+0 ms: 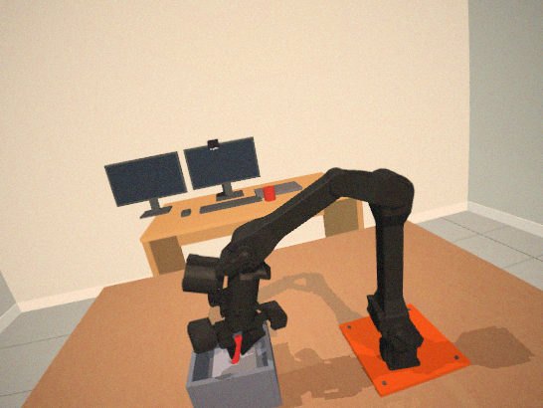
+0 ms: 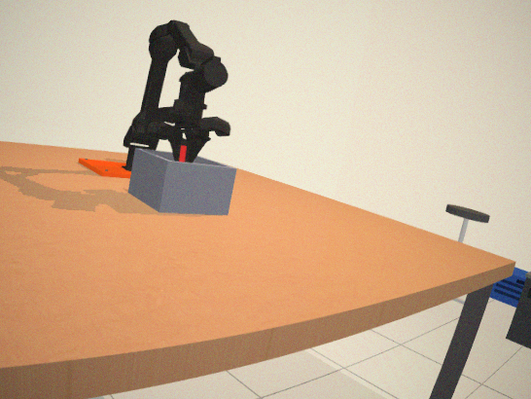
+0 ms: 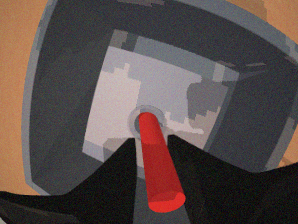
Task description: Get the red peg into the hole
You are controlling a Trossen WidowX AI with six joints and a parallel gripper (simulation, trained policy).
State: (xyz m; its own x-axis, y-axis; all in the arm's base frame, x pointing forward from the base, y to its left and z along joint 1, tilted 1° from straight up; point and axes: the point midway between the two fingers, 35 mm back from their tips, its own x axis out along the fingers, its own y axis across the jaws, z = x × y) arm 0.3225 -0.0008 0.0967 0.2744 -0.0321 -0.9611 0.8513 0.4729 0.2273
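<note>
My gripper tip is now 10 mm below the red peg. Also, from my gripper tip: plate (10 mm ahead, 30 mm below); grey box (10 mm ahead, 50 mm below).
</note>
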